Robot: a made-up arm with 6 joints. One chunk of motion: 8 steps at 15 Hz.
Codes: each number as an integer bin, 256 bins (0 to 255) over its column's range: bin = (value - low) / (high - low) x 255, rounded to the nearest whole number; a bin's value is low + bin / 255 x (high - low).
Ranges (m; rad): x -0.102..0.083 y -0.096..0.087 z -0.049..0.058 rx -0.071..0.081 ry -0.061..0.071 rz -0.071..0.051
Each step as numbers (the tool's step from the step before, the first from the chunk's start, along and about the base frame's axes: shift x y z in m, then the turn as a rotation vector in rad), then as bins.
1 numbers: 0.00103 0.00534 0.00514 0.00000 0.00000 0.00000
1 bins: 142 141 129 119 118 148
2 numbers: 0.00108 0.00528 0.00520 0.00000 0.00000 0.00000
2 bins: 142 141 129 119 118 148
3 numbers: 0.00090 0.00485 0.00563 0.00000 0.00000 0.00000
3 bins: 142 141 130 119 118 148
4 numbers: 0.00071 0.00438 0.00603 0.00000 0.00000 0.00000
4 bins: 142 140 131 119 118 148
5 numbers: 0.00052 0.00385 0.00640 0.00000 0.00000 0.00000
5 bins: 141 139 132 119 118 148
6 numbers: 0.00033 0.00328 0.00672 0.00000 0.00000 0.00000
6 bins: 141 138 133 119 118 148
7 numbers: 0.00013 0.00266 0.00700 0.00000 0.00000 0.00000
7 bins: 141 137 133 119 118 148
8 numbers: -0.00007 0.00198 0.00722 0.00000 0.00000 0.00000
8 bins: 140 137 134 119 118 148
